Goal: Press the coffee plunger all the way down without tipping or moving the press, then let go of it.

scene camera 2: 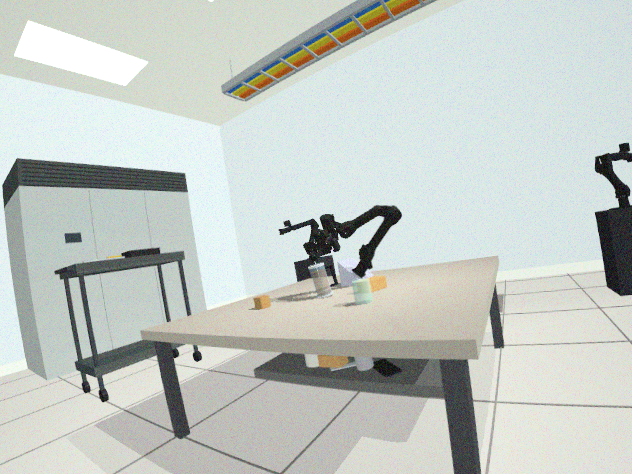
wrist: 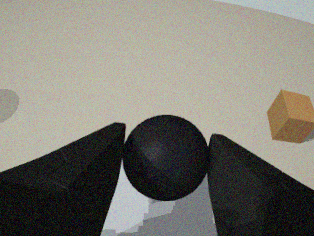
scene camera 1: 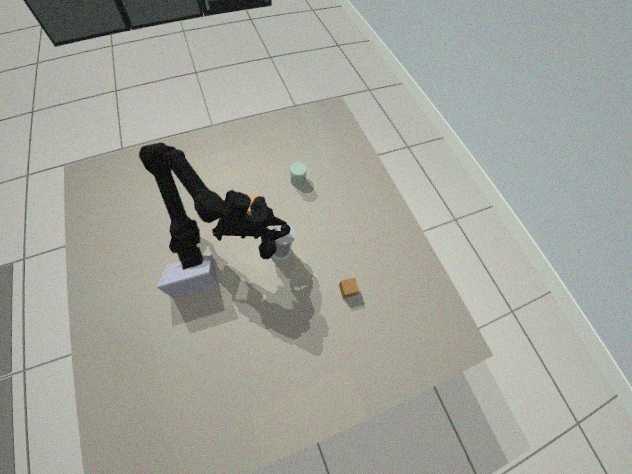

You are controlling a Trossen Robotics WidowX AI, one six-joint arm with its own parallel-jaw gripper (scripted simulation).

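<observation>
My gripper (scene camera 1: 287,228) is visible in scene camera 1 and, as the gripper (wrist: 167,140), in the wrist view. A coffee press (wrist: 163,168) is visible in the wrist view.
</observation>
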